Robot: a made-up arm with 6 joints. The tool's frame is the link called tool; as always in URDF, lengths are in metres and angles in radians. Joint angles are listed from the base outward.
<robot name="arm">
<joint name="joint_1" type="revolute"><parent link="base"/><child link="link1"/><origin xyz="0 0 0.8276" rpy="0 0 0"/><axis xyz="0 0 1"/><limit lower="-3.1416" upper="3.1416"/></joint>
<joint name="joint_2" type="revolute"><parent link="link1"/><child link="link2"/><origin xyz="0.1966 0 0" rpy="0 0 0"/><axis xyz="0 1 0"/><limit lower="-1.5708" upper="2.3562"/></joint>
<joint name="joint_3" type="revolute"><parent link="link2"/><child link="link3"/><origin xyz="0 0 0.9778" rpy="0 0 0"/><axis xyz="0 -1 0"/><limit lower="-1.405" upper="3.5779"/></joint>
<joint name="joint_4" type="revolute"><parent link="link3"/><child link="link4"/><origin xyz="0 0 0.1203" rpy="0 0 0"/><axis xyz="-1 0 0"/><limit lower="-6.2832" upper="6.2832"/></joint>
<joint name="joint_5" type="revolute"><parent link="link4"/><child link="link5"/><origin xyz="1.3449 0 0" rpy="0 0 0"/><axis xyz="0 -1 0"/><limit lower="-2.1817" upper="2.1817"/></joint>
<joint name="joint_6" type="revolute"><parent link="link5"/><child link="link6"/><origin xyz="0.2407 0 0" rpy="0 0 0"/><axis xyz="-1 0 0"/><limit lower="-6.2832" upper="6.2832"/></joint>
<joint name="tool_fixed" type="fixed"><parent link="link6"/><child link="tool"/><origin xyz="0 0 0" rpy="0 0 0"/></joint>
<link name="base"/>
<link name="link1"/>
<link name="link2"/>
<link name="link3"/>
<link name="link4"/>
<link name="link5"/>
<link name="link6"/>
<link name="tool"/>
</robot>
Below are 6 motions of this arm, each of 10 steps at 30 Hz.
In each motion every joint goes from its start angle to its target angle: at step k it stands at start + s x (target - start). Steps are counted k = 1, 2, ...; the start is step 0. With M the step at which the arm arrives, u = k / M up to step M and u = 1 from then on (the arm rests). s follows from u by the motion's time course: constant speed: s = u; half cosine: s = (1 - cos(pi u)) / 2; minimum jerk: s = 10 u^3 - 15 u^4 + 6 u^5.
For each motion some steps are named. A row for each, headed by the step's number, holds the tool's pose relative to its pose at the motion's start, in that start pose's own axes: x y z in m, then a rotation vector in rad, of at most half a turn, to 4 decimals.
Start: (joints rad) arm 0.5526 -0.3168 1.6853 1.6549 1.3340 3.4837
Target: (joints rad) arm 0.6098 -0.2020 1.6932 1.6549 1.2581 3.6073
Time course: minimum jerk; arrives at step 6
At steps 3, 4, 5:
3: -0.0090 -0.1222 -0.0337 -0.0027 -0.0459 -0.0054
4: -0.0122 -0.1920 -0.0572 -0.0040 -0.0714 -0.0102
5: -0.0134 -0.2334 -0.0727 -0.0047 -0.0863 -0.0137

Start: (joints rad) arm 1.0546 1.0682 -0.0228 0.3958 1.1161 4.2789
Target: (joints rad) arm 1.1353 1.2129 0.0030 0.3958 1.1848 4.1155
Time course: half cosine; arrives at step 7
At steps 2, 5, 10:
2: -0.0030 -0.0488 -0.0225 0.0384 0.0146 -0.0127
5: -0.0239 -0.2084 -0.0976 0.1648 0.0594 -0.0584
10: -0.0336 -0.2560 -0.1202 0.2027 0.0718 -0.0732

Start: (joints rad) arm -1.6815 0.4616 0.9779 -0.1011 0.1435 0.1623
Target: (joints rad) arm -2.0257 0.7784 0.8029 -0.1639 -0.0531 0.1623
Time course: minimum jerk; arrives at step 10
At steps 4, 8, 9, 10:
4: -0.0021 -0.2117 -0.3573 -0.0394 0.2218 -0.0773
8: -0.2262 -0.7182 -0.9866 -0.0535 0.6495 -0.2703
9: -0.2562 -0.7600 -1.0303 -0.0508 0.6825 -0.2875
10: -0.2616 -0.7673 -1.0378 -0.0502 0.6882 -0.2906

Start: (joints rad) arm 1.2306 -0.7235 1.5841 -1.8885 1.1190 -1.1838
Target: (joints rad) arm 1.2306 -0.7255 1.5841 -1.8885 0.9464 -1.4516
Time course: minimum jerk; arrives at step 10
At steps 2, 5, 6, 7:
2: -0.0001 -0.0022 -0.0012 0.0156 0.0038 -0.0093
5: -0.0016 -0.0186 -0.0101 0.1347 0.0277 -0.0821
6: -0.0026 -0.0254 -0.0138 0.1837 0.0351 -0.1131
7: -0.0037 -0.0311 -0.0169 0.2251 0.0402 -0.1396

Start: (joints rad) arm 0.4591 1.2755 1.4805 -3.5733 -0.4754 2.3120
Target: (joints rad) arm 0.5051 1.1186 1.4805 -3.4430 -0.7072 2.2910
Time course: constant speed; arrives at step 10
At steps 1, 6, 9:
1: 0.0096 0.0457 0.0026 -0.0036 -0.0130 0.0364
6: 0.0440 0.2757 0.0194 -0.0169 -0.0786 0.2197
9: 0.0537 0.4141 0.0328 -0.0214 -0.1187 0.3306

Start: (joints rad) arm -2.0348 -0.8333 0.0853 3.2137 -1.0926 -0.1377
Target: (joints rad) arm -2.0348 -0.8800 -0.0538 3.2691 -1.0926 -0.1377
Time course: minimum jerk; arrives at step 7
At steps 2, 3, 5, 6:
2: -0.0178 -0.0021 0.0071 -0.0028 -0.0142 -0.0057
3: -0.0458 -0.0055 0.0176 -0.0069 -0.0362 -0.0145
5: -0.1086 -0.0131 0.0390 -0.0151 -0.0842 -0.0343
6: -0.1246 -0.0150 0.0440 -0.0170 -0.0961 -0.0393

